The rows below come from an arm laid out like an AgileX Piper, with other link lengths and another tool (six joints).
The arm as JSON. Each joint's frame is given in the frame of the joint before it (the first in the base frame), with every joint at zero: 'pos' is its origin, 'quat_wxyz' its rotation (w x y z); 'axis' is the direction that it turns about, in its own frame. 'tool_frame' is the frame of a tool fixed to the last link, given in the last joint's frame.
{
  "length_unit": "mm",
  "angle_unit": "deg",
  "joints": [
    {
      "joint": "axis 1",
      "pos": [
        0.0,
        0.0,
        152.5
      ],
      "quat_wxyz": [
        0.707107,
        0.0,
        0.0,
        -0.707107
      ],
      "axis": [
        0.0,
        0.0,
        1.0
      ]
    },
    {
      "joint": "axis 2",
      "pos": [
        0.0,
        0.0,
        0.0
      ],
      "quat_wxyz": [
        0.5,
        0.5,
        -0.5,
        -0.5
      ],
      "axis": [
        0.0,
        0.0,
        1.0
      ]
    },
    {
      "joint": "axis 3",
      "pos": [
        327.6,
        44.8,
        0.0
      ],
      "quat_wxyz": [
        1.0,
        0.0,
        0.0,
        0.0
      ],
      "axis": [
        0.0,
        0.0,
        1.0
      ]
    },
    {
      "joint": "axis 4",
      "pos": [
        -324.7,
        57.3,
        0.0
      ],
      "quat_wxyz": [
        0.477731,
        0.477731,
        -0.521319,
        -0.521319
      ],
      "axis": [
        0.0,
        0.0,
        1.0
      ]
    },
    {
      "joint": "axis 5",
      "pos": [
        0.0,
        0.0,
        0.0
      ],
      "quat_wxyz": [
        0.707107,
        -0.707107,
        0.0,
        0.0
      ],
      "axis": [
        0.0,
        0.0,
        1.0
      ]
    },
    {
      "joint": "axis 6",
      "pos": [
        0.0,
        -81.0,
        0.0
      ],
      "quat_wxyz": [
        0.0,
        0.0,
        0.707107,
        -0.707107
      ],
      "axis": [
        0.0,
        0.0,
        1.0
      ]
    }
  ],
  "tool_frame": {
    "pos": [
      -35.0,
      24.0,
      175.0
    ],
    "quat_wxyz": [
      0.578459,
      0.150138,
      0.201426,
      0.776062
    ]
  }
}
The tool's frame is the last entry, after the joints.
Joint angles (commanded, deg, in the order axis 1, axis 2, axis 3, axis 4, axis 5, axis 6), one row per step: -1.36, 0.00, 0.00, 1.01, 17.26, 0.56; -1.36, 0.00, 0.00, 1.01, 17.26, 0.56; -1.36, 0.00, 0.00, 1.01, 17.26, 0.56; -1.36, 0.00, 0.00, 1.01, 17.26, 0.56; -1.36, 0.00, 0.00, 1.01, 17.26, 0.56; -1.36, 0.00, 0.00, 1.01, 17.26, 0.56; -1.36, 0.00, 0.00, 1.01, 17.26, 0.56; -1.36, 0.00, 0.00, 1.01, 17.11, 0.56; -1.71, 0.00, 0.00, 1.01, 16.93, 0.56; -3.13, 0.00, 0.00, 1.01, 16.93, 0.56; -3.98, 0.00, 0.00, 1.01, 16.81, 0.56; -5.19, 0.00, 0.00, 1.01, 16.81, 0.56; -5.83, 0.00, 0.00, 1.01, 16.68, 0.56; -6.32, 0.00, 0.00, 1.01, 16.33, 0.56; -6.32, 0.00, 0.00, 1.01, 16.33, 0.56; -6.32, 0.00, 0.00, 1.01, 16.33, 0.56; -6.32, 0.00, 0.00, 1.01, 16.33, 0.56; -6.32, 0.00, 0.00, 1.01, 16.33, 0.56
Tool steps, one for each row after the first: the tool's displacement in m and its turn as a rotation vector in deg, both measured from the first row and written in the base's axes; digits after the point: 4 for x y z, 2 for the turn. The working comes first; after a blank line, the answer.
Tool pose at each row, in the base's axes (x y z in m, rotation vector in deg; the steps are taken from these numbers as rounded here): 0.2392, -0.0274, 0.1654, -41.07, 69.12, -69.04; 0.2392, -0.0274, 0.1654, -41.07, 69.12, -69.04; 0.2392, -0.0274, 0.1654, -41.07, 69.12, -69.04; 0.2392, -0.0274, 0.1654, -41.07, 69.12, -69.04; 0.2392, -0.0274, 0.1654, -41.07, 69.12, -69.04; 0.2392, -0.0274, 0.1654, -41.07, 69.12, -69.04; 0.2392, -0.0274, 0.1654, -41.07, 69.12, -69.04; 0.2395, -0.0274, 0.1660, -40.97, 69.00, -69.08; 0.2396, -0.0289, 0.1668, -40.67, 69.02, -69.42; 0.2388, -0.0348, 0.1668, -39.92, 69.70, -70.59; 0.2384, -0.0384, 0.1673, -39.38, 70.01, -71.32; 0.2375, -0.0434, 0.1673, -38.73, 70.59, -72.32; 0.2372, -0.0461, 0.1679, -38.30, 70.78, -72.89; 0.2374, -0.0482, 0.1693, -37.81, 70.71, -73.39; 0.2374, -0.0482, 0.1693, -37.81, 70.71, -73.39; 0.2374, -0.0482, 0.1693, -37.81, 70.71, -73.39; 0.2374, -0.0482, 0.1693, -37.81, 70.71, -73.39; 0.2374, -0.0482, 0.1693, -37.81, 70.71, -73.39

0.0000, 0.0000, 0.0000, 0.00, 0.00, 0.00; 0.0000, 0.0000, 0.0000, 0.00, 0.00, 0.00; 0.0000, 0.0000, 0.0000, 0.00, 0.00, 0.00; 0.0000, 0.0000, 0.0000, 0.00, 0.00, 0.00; 0.0000, 0.0000, 0.0000, 0.00, 0.00, 0.00; 0.0000, 0.0000, 0.0000, 0.00, 0.00, 0.00; 0.0003, 0.0000, 0.0006, 0.00, -0.15, -0.01; 0.0004, -0.0015, 0.0014, -0.01, -0.32, -0.36; -0.0004, -0.0074, 0.0014, -0.02, -0.33, -1.77; -0.0008, -0.0110, 0.0019, -0.02, -0.45, -2.63; -0.0017, -0.0160, 0.0019, -0.02, -0.45, -3.84; -0.0020, -0.0187, 0.0025, -0.04, -0.58, -4.49; -0.0018, -0.0208, 0.0039, -0.06, -0.93, -4.98; -0.0018, -0.0208, 0.0039, -0.06, -0.93, -4.98; -0.0018, -0.0208, 0.0039, -0.06, -0.93, -4.98; -0.0018, -0.0208, 0.0039, -0.06, -0.93, -4.98; -0.0018, -0.0208, 0.0039, -0.06, -0.93, -4.98
